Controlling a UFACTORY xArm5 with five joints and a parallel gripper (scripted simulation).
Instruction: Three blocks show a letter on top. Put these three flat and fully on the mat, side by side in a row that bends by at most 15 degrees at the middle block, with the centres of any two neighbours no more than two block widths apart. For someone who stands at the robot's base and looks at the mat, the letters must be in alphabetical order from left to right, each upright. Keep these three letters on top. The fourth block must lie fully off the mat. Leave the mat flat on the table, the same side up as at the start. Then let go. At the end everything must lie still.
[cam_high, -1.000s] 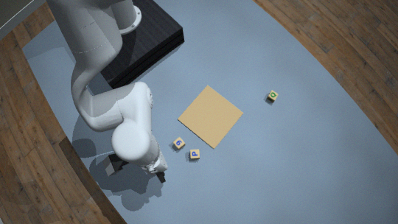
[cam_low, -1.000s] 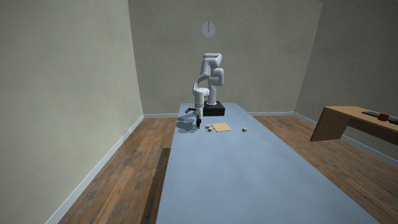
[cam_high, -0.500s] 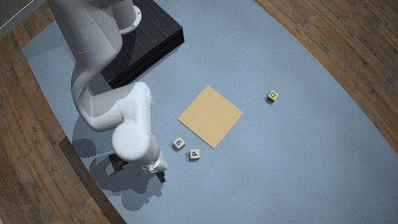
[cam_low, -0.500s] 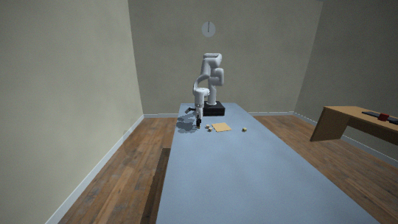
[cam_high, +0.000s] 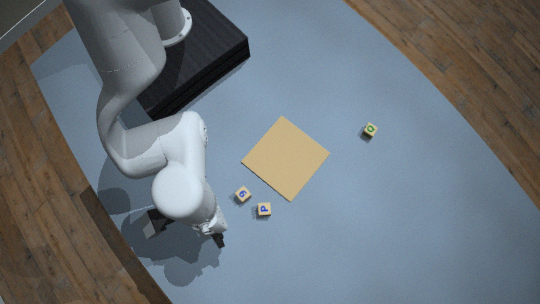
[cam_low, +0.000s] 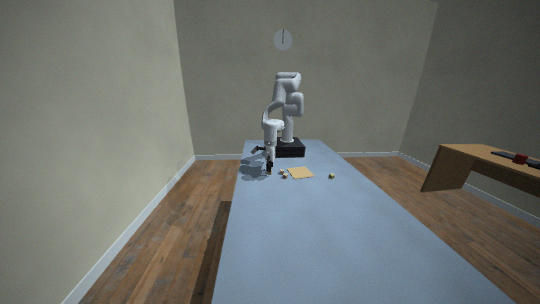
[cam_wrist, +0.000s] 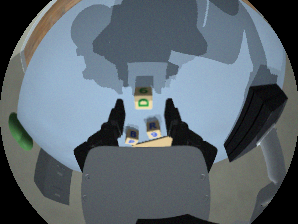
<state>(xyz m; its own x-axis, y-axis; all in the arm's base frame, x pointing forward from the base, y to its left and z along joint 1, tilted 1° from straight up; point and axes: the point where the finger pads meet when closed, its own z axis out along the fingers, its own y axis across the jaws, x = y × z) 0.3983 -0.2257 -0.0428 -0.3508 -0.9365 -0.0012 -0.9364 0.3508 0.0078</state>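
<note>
My hand is 4 cm above the block. The rest, counted from my hand: tan mat (2 cm ahead, 20 cm to the left, 5 cm below).
</note>
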